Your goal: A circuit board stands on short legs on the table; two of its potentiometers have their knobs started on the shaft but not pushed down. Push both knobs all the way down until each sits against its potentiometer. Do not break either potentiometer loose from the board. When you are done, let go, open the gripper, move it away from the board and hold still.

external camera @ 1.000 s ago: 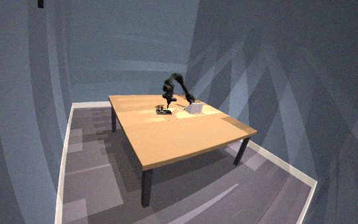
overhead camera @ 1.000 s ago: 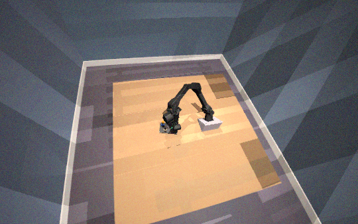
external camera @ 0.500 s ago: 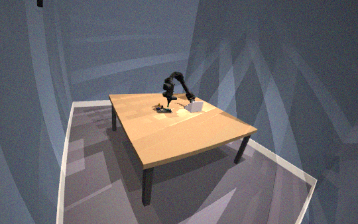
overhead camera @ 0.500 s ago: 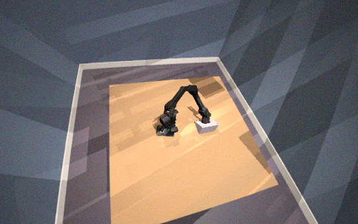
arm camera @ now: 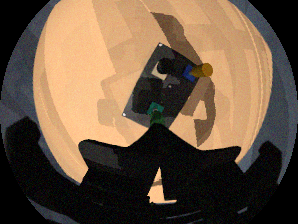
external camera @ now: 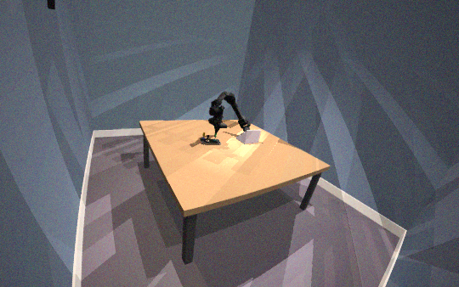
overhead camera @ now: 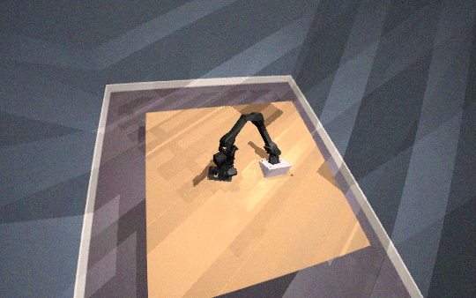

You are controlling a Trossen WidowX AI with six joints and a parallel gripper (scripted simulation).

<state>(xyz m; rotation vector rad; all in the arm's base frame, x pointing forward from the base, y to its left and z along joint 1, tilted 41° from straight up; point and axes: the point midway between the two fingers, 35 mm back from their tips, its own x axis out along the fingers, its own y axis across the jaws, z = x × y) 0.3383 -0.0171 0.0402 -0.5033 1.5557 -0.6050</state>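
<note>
Now: gripper tip 10 mm above the green knob.
</note>
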